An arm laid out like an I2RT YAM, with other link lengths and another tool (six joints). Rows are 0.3 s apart.
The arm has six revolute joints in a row. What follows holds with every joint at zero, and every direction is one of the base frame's.
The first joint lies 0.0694 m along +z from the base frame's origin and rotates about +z.
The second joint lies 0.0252 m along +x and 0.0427 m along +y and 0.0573 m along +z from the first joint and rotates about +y.
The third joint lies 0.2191 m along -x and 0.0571 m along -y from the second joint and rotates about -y.
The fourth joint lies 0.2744 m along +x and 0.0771 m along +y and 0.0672 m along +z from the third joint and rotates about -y.
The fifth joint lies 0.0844 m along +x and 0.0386 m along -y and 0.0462 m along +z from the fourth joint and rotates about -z.
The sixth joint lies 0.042 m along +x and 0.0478 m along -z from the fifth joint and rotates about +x.
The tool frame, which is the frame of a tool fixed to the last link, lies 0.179 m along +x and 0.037 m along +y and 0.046 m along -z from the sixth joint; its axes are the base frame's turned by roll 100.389, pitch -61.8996 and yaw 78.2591 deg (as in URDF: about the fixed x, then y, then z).
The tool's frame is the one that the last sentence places.
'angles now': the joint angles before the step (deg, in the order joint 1, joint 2, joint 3, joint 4, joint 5, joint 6). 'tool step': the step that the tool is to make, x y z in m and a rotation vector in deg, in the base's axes. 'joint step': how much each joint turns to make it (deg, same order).
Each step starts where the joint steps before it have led.
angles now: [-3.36, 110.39, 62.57, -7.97, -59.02, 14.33]
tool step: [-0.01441, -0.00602, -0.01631, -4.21, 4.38, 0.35]
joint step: [0.00, -0.04, 1.51, -9.62, 3.68, -4.69]
